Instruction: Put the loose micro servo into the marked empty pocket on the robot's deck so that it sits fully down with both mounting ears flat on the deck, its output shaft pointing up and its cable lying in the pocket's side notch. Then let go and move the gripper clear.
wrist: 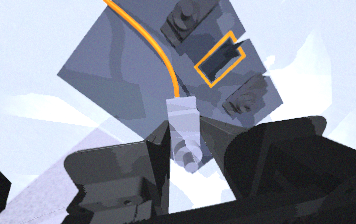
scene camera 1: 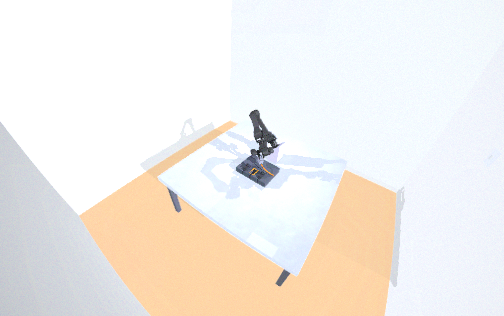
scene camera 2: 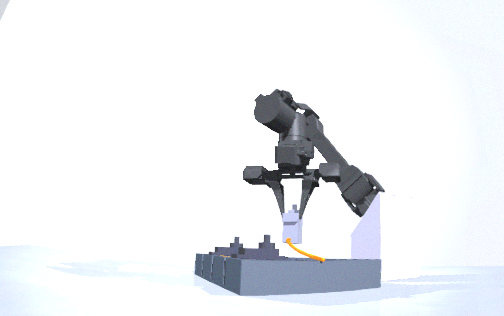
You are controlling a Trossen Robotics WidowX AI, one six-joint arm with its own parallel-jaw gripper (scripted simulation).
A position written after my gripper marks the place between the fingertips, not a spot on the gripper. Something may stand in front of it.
In view: my gripper (scene camera 2: 291, 218) and a micro servo (scene camera 2: 292, 227).
My gripper shows as well in the wrist view (wrist: 183, 122).
